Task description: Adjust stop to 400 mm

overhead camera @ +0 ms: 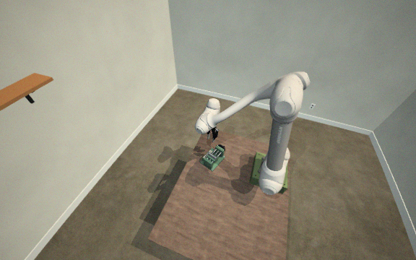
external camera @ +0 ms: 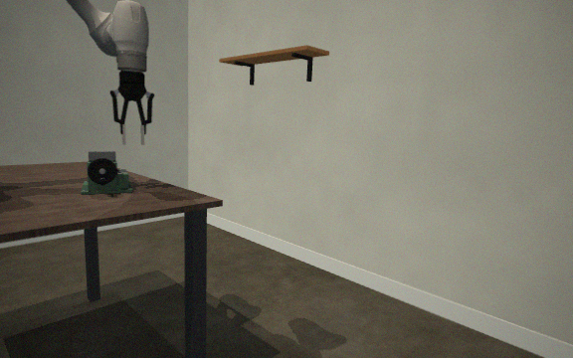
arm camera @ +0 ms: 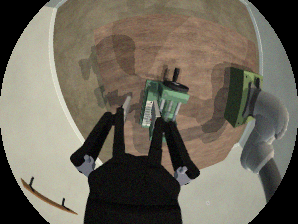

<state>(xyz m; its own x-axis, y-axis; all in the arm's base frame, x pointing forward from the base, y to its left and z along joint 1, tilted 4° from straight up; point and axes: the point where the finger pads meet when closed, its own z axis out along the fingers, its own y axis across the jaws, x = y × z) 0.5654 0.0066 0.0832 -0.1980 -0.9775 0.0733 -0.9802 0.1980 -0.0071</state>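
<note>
Now: the black handwheel 13 cm below my hand, 10 cm behind it and 4 cm to the right of it.
</note>
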